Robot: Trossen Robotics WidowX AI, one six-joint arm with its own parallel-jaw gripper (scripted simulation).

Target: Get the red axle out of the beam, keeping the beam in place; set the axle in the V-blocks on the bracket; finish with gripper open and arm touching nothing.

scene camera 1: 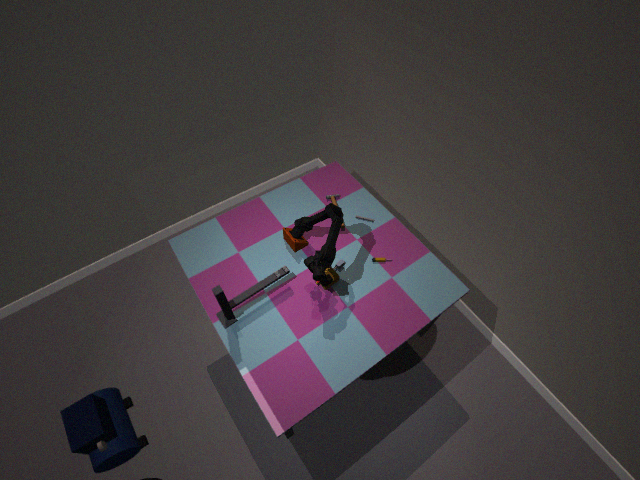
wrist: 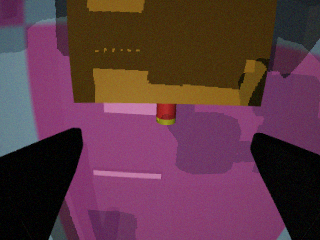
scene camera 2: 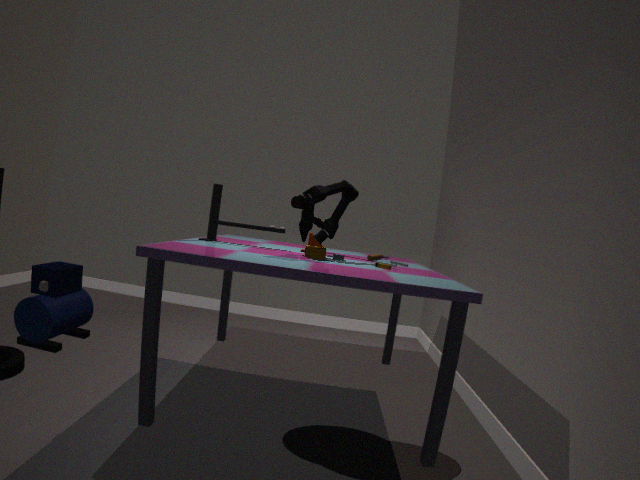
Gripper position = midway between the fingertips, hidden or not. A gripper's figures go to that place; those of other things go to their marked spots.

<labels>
My gripper (wrist: 170,139) is 10 cm from the lens. A yellow block (wrist: 156,59): 10 cm from the lens.
</labels>
